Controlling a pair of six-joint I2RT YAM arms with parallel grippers.
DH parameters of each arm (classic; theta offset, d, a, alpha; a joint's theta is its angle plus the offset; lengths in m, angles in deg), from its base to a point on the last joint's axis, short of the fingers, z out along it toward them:
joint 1: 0 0.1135 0.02 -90
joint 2: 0 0 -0.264 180
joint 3: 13.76 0 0.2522 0
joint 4: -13.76 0 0.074 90
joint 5: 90 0 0 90
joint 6: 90 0.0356 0 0
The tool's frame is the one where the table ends.
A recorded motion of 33 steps. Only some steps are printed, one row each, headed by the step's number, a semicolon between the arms.
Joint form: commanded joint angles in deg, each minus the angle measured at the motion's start. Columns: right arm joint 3, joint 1, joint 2, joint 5, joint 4, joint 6; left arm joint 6, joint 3, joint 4, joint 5, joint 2, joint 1.
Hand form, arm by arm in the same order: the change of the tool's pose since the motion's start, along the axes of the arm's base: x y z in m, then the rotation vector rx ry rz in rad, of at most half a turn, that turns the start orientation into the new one. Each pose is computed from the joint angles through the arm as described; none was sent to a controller.
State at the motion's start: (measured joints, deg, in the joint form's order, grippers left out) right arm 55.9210 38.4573 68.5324 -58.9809 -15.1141 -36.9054; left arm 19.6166 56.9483 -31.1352 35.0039 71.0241 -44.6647
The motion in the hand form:
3: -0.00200 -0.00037 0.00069 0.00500 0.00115 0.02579; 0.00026 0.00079 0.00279 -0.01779 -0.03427 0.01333
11: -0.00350 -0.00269 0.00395 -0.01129 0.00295 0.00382; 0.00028 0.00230 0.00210 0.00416 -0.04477 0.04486
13: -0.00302 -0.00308 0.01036 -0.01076 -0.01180 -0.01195; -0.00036 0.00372 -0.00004 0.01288 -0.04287 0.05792
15: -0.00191 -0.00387 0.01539 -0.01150 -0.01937 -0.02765; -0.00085 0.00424 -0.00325 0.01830 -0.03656 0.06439
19: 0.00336 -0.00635 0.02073 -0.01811 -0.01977 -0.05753; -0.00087 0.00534 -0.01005 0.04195 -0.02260 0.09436
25: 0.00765 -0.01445 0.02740 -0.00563 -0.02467 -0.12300; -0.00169 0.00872 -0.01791 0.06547 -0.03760 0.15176
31: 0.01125 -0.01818 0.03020 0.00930 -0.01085 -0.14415; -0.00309 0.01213 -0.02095 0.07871 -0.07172 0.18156
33: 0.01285 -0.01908 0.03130 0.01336 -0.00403 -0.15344; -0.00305 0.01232 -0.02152 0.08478 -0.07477 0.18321
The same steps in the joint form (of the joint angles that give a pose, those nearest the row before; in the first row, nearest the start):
3: 0.17 0.12 -0.15 -1.32 -0.88 -0.80; -0.03 -0.44 1.80 -0.96 -0.76 0.06
11: 0.86 0.02 -0.75 0.01 -2.88 -0.87; -0.42 -0.60 1.43 -3.19 -1.06 0.04
13: 2.11 -0.05 -0.86 0.99 -3.63 -0.95; -0.78 -1.17 1.46 -3.89 -1.37 0.08
15: 3.17 -0.29 -0.86 1.71 -4.30 -0.87; -1.15 -1.87 1.78 -4.14 -1.46 0.06
19: 4.82 -1.41 -0.30 2.38 -5.57 -0.85; -2.28 -3.03 2.07 -5.64 -1.42 0.05
25: 5.02 -3.34 -1.27 3.81 -4.30 1.25; -3.64 -5.30 3.75 -9.09 -2.29 0.03
31: 5.08 -4.54 -1.38 3.32 -3.00 3.13; -3.34 -6.74 4.76 -11.67 -3.37 0.03
33: 5.20 -4.91 -1.30 3.29 -2.55 3.93; -3.14 -6.76 4.60 -12.00 -3.33 0.03

